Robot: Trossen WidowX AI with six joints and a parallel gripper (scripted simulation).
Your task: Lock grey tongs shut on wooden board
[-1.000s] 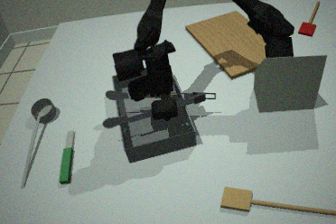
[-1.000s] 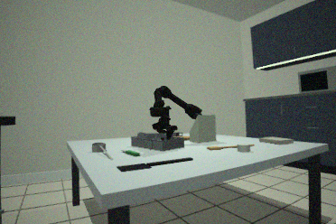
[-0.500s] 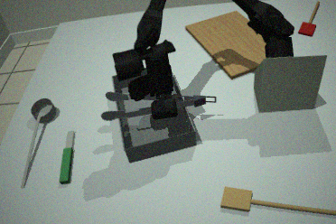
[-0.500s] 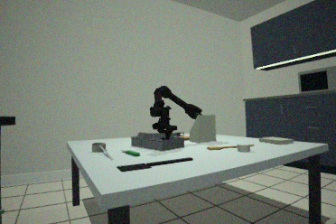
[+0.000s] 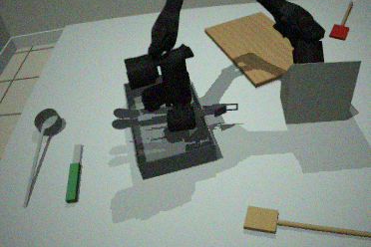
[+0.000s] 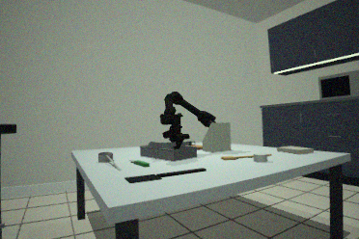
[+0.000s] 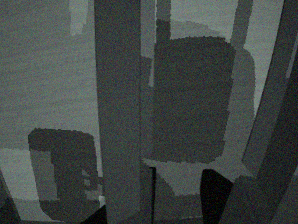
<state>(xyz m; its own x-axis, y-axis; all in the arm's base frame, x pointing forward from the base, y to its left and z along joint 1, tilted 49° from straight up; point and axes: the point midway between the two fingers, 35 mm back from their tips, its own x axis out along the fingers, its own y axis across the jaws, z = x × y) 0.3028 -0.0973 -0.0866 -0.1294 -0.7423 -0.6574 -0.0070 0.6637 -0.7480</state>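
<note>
My gripper tip is now 5 cm short of the roasting tin and 3 cm to the left of it. From my gripper tip the other things lie so: green-handled tool: 29 cm ahead, 8 cm to the left, 2 cm below; red scraper: 61 cm behind, 42 cm to the right, 3 cm below; wooden board: 27 cm behind, 34 cm to the right, 2 cm below.
</note>
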